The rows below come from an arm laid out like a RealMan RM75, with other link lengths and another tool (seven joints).
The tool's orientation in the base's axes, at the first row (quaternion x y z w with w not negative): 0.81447, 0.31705, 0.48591, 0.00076
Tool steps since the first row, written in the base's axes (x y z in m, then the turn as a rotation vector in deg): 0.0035, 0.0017, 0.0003, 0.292, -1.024, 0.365; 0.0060, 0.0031, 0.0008, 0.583, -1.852, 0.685; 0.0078, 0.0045, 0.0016, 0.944, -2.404, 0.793; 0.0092, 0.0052, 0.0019, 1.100, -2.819, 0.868; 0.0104, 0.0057, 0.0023, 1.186, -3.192, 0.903; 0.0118, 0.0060, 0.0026, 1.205, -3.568, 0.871; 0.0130, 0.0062, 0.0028, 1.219, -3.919, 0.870
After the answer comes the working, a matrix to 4 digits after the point.
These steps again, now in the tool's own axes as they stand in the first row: 0.0023, 0.0005, 0.0031, -0.145, 1.082, -0.276; 0.0042, 0.0009, 0.0053, -0.226, 1.992, -0.468; 0.0061, 0.0009, 0.0067, -0.308, 2.653, -0.409; 0.0072, 0.0012, 0.0079, -0.412, 3.088, -0.452; 0.0082, 0.0015, 0.0088, -0.549, 3.441, -0.517; 0.0090, 0.0021, 0.0098, -0.763, 3.742, -0.600; 0.0097, 0.0026, 0.0107, -0.940, 4.029, -0.696
The tool's axes in the first row as the columns of a matrix, in the base's axes (rounded; the answer above uses it unrounded):
0.3267, 0.5157, 0.7920
0.5172, -0.7990, 0.3069
0.7910, 0.3094, -0.5278

